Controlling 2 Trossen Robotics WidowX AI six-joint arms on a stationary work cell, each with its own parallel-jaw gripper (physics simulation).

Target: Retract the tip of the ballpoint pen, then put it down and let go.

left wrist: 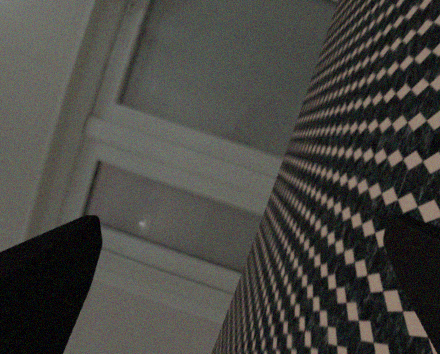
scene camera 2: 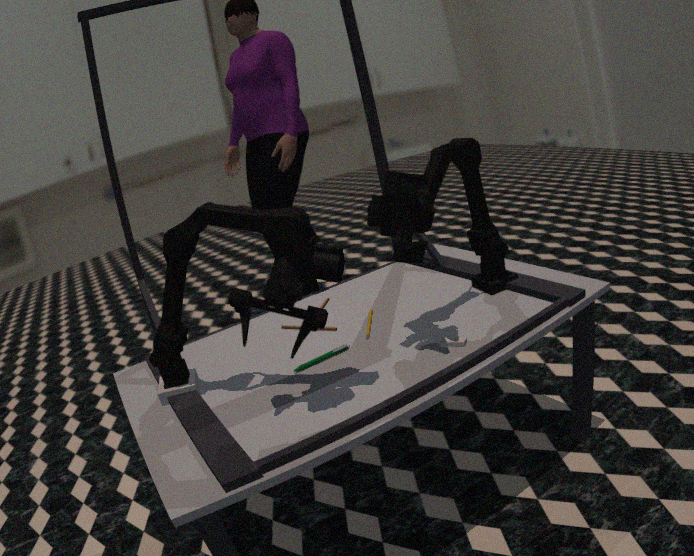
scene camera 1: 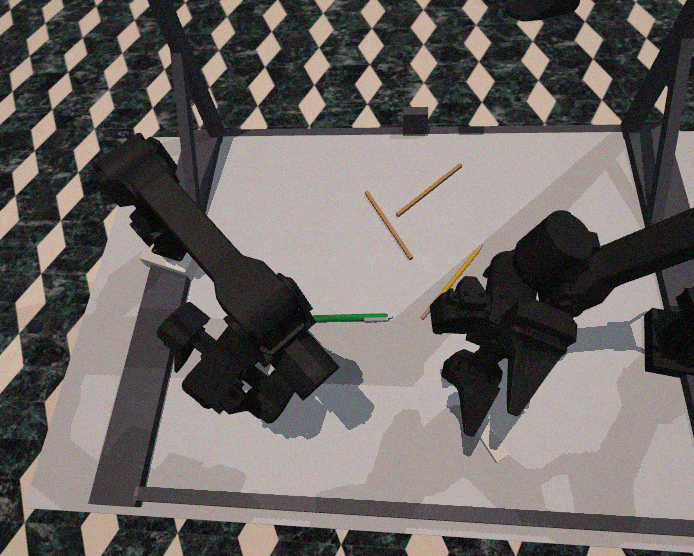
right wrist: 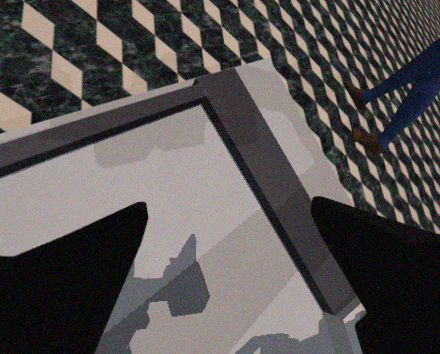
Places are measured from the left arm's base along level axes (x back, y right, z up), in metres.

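Pixels of known places: left gripper, fingertip midpoint: (left wrist: pixel 245 230) (scene camera 2: pixel 426 219) (scene camera 1: pixel 489 425); right gripper, fingertip midpoint: (scene camera 2: pixel 267 352) (right wrist: pixel 229 207); left arm's base, link origin: (scene camera 2: pixel 494 275) (scene camera 1: pixel 686 341); right arm's base, link origin: (scene camera 2: pixel 176 380) (scene camera 1: pixel 174 243) (right wrist: pixel 372 335).
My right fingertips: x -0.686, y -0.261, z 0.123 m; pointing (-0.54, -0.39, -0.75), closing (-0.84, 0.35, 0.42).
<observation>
For each thing: its top centre in the pictures, then the offset to it from my right fingertips.
- green ballpoint pen, top centre: (scene camera 1: pixel 346 316) (scene camera 2: pixel 320 355) dz -0.139, dx +0.144, dy +0.203 m
- yellow pencil, top centre: (scene camera 1: pixel 453 278) (scene camera 2: pixel 369 320) dz -0.145, dx +0.315, dy +0.315 m
The green ballpoint pen (scene camera 1: pixel 347 317) (scene camera 2: pixel 318 360) lies on the table, its grey clip and button end pointing right. In scene camera 1 its other end is hidden behind my right arm; whether the writing tip is out is too small to tell. My right gripper (scene camera 2: pixel 269 351) (right wrist: pixel 229 207) is open and empty, raised above the table to the left of the pen. The pen does not show in the right wrist view. My left gripper (scene camera 1: pixel 492 423) (left wrist: pixel 245 230) is open and empty, to the lower right of the pen in scene camera 1 and apart from it.
A yellow pencil (scene camera 1: pixel 463 271) (scene camera 2: pixel 369 324) lies right of the pen, partly under my left arm in scene camera 1. Two brown sticks (scene camera 1: pixel 428 190) (scene camera 1: pixel 389 225) lie farther back. Dark frame bars (scene camera 1: pixel 347 505) (right wrist: pixel 250 120) run along the table edges. A person (scene camera 2: pixel 263 86) stands behind the table.
</observation>
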